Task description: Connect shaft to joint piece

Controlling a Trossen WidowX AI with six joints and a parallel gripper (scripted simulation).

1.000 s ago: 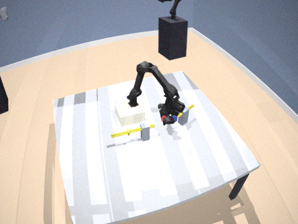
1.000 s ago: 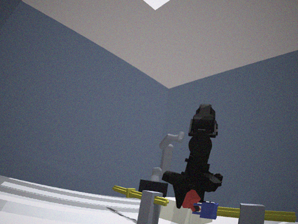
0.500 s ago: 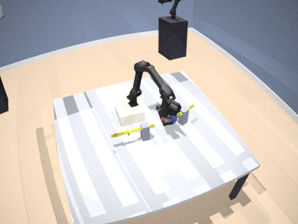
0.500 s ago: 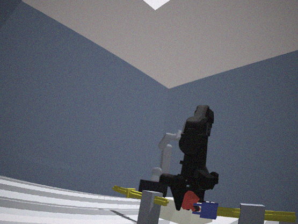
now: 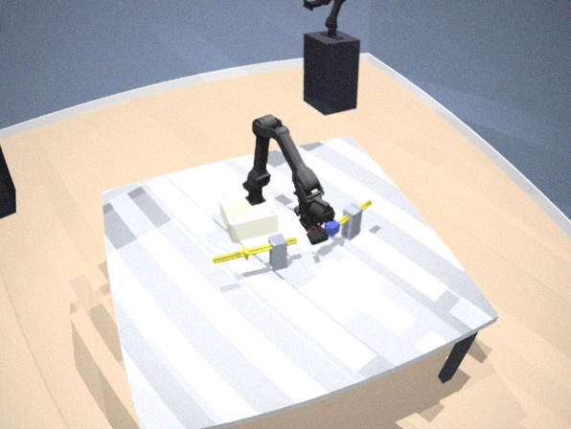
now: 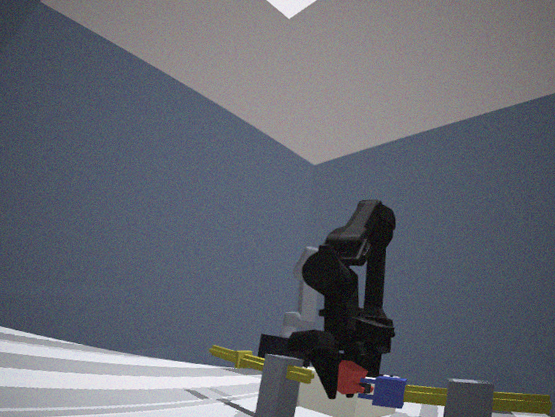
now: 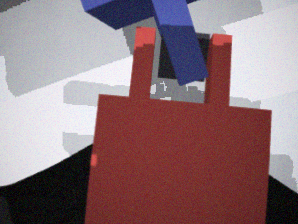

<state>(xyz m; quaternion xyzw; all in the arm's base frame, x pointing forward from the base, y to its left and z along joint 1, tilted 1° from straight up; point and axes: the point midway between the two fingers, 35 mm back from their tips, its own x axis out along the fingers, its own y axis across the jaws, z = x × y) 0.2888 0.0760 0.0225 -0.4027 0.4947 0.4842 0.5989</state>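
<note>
The red square joint piece is 30 mm above my gripper tip and 10 mm to the left of it.
</note>
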